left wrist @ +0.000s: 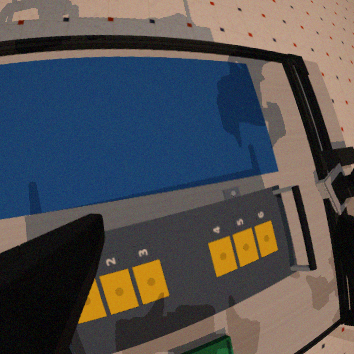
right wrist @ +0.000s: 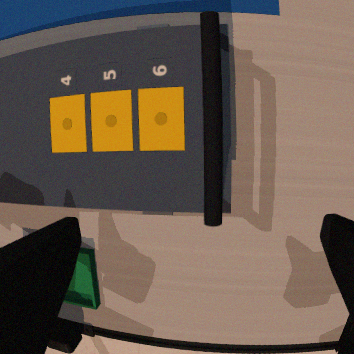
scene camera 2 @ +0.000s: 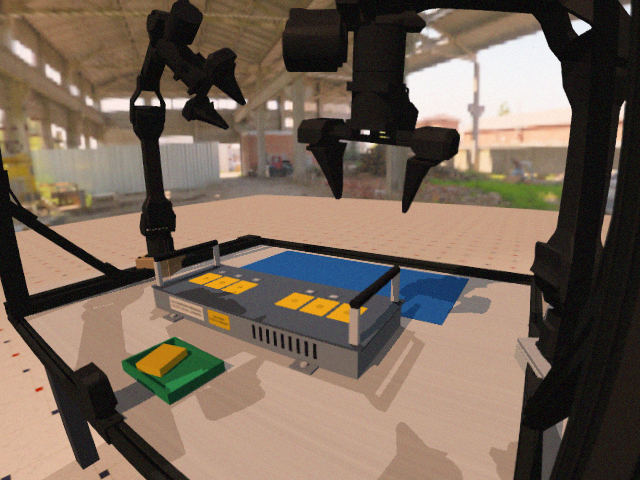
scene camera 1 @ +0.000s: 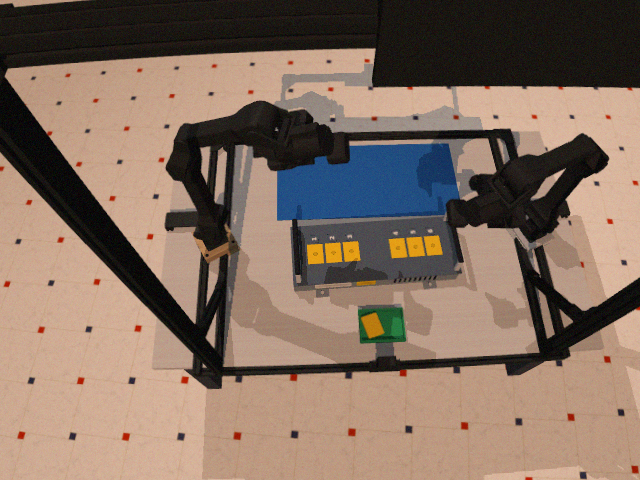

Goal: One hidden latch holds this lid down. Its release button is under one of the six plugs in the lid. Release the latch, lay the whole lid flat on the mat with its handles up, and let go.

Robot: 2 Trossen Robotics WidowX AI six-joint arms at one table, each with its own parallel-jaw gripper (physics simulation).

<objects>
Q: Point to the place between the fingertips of my left gripper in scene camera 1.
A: At 325,155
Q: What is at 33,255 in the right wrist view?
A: My right gripper.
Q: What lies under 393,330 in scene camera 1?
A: A green tray.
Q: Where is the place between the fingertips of my right gripper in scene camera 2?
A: At 370,205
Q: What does my left gripper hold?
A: Nothing.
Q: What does my right gripper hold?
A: Nothing.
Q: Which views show my left gripper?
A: The left wrist view, scene camera 2 and scene camera 1 only.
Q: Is my left gripper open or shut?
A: Open.
</objects>
